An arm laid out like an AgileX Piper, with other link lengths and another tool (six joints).
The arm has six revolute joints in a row. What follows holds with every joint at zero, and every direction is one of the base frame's.
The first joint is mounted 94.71 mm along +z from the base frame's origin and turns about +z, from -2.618 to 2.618 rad.
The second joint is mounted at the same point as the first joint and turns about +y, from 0 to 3.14 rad.
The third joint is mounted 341.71 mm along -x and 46.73 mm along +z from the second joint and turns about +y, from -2.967 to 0 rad.
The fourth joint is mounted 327.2 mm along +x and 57.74 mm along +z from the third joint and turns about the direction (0.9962, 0, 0.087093), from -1.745 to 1.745 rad.
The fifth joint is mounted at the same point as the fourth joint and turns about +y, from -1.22 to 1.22 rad.
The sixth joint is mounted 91.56 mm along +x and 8 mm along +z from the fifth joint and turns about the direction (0.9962, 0, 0.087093), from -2.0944 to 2.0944 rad.
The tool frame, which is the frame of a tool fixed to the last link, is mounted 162.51 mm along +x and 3 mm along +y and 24.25 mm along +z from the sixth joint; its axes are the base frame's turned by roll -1.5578, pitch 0.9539 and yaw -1.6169 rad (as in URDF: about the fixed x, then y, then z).
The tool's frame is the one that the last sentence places.
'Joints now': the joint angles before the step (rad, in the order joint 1, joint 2, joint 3, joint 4, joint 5, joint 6). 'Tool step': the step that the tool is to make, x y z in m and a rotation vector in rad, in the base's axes. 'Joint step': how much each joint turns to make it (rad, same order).
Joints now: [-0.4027 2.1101 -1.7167 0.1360 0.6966 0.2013]
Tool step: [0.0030 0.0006 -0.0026 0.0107 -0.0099 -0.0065]
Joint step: [-0.0003 0.0069 -0.0002 0.0149 -0.0117 0.0001]
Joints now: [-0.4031 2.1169 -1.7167 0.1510 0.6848 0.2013]
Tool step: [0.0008 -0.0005 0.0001 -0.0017 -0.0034 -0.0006]
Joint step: [0.0000 0.0007 0.0002 0.0001 -0.0047 -0.0001]
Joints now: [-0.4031 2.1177 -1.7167 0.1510 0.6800 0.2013]
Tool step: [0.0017 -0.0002 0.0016 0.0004 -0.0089 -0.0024]
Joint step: [0.0001 -0.0004 -0.0002 0.0044 -0.0075 0.0001]
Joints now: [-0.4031 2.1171 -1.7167 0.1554 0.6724 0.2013]
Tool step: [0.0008 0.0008 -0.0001 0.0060 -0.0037 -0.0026]
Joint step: [0.0000 0.0008 0.0001 0.0074 -0.0019 0.0001]
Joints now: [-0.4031 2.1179 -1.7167 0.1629 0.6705 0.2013]
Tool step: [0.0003 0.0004 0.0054 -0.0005 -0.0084 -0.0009]
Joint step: [0.0001 -0.0078 0.0002 0.0030 -0.0004 0.0000]
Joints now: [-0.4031 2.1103 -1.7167 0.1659 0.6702 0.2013]
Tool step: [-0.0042 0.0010 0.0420 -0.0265 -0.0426 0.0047]
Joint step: [0.0001 -0.0653 0.0013 -0.0087 0.0146 0.0000]
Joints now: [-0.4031 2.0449 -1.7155 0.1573 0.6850 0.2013]
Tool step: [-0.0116 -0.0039 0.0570 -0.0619 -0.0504 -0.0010]
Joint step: [-0.0017 -0.0890 -0.0001 -0.0473 0.0173 0.0140]
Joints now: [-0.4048 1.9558 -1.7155 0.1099 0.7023 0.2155]
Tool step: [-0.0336 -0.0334 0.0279 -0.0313 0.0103 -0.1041]
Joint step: [-0.0402 -0.0630 0.0106 -0.1039 0.0449 0.1060]
